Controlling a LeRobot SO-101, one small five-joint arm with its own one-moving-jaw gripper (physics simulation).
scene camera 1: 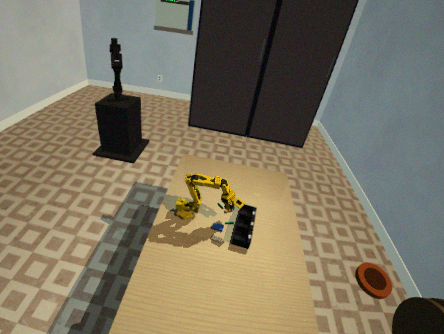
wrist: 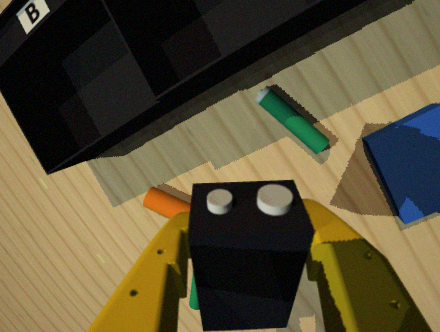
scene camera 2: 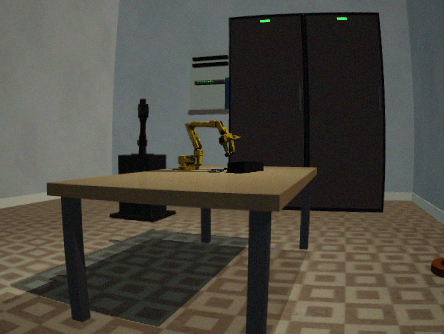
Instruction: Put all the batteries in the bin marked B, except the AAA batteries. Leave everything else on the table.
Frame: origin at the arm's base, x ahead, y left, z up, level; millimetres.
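Seen in the pictures: hand at its tool point: [scene camera 1: 233,206] [wrist: 194,228] [scene camera 2: 233,152]; arm's base at its link origin: [scene camera 1: 189,212] [scene camera 2: 192,169].
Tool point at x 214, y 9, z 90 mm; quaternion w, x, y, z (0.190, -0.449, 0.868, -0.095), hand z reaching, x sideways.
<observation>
Pixels of each thing's top centre, then the offset from my tool point to it. "spot": a spot on its surface instead. Level surfaces: height alone.
- black 9V battery at its top centre: [wrist: 233,309] 12 mm up, 17 mm back, 3 mm right
- compartment marked B at a spot on its surface: [wrist: 30,120] spot: 59 mm down, 88 mm ahead, 84 mm left
- orange battery at its top centre: [wrist: 179,217] 76 mm down, 9 mm back, 52 mm left
- black bin row at a spot on its surface: [scene camera 2: 245,167] spot: 65 mm down, 104 mm ahead, 158 mm right
- table at its surface level: 90 mm down
- blue block at its top centre: [wrist: 423,168] [scene camera 1: 218,226] 80 mm down, 56 mm back, 74 mm right
- small greyish thing at its top centre: [scene camera 1: 217,238] 83 mm down, 53 mm back, 147 mm right
My gripper [scene camera 1: 229,207] [scene camera 2: 229,153] [wrist: 250,240] is shut on a black 9V battery [wrist: 250,255], its two round terminals up, and holds it above the table beside the far end of the black bin row. The compartment marked B [wrist: 30,120] is the end one at the upper left of the wrist view. A green battery [wrist: 292,120] [scene camera 1: 229,223] lies beside the bins. An orange battery [wrist: 166,202] lies partly hidden behind the jaw and held battery. Another green battery [wrist: 194,295] [scene camera 1: 220,205] is mostly hidden in the wrist view; its size cannot be read there.
The black bin row [scene camera 1: 241,244] [scene camera 2: 245,167] stands on the table [scene camera 1: 210,290] [scene camera 2: 165,187], its other compartments beyond B. A blue block [scene camera 1: 217,227] [wrist: 410,165] lies right of the gripper in the wrist view. A small greyish thing [scene camera 1: 217,239] lies near the blue block.
</observation>
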